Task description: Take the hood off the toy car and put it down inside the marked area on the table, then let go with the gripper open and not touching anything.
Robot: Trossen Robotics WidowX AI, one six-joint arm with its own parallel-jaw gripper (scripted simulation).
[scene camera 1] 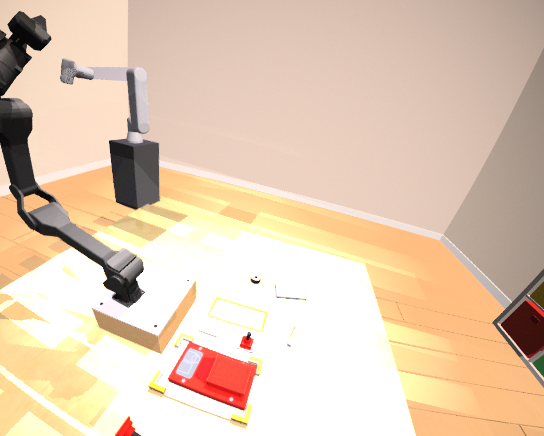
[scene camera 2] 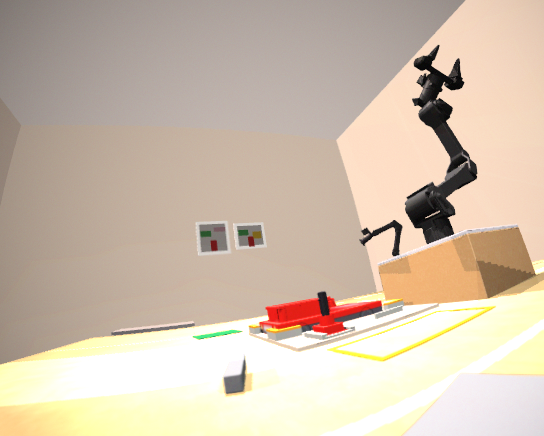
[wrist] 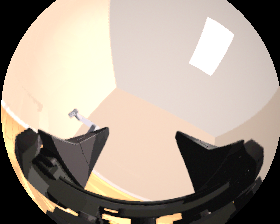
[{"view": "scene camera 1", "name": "hood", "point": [227,375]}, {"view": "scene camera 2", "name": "gripper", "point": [448,51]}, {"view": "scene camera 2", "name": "hood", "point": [278,313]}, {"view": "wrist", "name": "gripper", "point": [142,133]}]
